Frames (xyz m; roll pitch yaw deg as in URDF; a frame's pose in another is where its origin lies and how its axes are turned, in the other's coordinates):
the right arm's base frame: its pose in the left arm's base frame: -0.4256 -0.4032 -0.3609 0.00 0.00 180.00
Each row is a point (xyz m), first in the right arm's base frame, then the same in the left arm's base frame.
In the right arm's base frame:
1: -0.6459 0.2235 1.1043
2: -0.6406 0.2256 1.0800
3: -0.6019 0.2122 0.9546
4: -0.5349 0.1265 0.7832
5: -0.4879 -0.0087 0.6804
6: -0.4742 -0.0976 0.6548
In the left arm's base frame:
1: 0.2203 -0.6267 0.7434
2: 0.2150 -0.6288 0.7191
3: 0.1763 -0.6154 0.5937
4: 0.1093 -0.5297 0.4223
5: 0.0623 -0.3945 0.3195
6: 0.0486 -0.3056 0.2939

